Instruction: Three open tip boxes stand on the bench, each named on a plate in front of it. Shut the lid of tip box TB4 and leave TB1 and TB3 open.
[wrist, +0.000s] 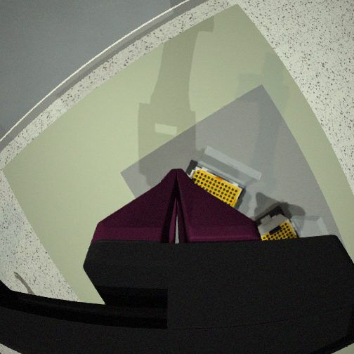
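Note:
My gripper (176, 177) is shut and empty, its dark red fingertips left of the nearer tip box in the wrist view. That tip box (215, 187), with a yellow tip rack, looks like TB4 from the layout; its clear lid (231, 166) stands open on the far side. The right finger overlaps the box's lower part in the view. A second open tip box (280, 232), probably TB3, is at lower right, its clear lid (311, 226) open to the right; the gripper body hides its lower part. TB1 and the name plates do not show.
The boxes stand on a grey area (240, 120) within a pale green mat (95, 135). A speckled bench top (320, 60) surrounds the mat, with its edge at upper left. The arm casts a shadow across the mat.

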